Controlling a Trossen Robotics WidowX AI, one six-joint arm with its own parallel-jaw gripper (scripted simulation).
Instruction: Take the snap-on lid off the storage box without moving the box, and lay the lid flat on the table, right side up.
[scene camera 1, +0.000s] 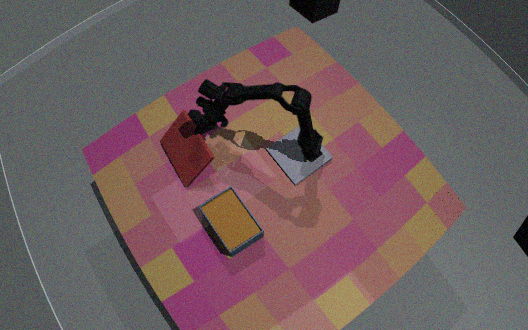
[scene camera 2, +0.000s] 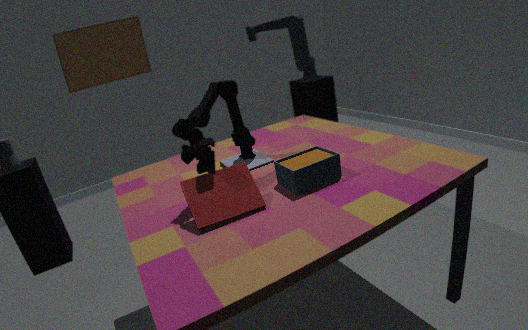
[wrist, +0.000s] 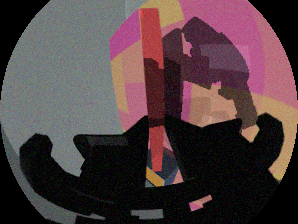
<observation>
my gripper: scene camera 1 196, 134; scene camera 2; wrist
red lid: scene camera 1; scene camera 2; wrist 151, 42
same spot on red lid: (scene camera 1: 189, 153) = (scene camera 2: 231, 187)
same spot on my gripper: (scene camera 2: 207, 160) = (wrist: 141, 149)
</observation>
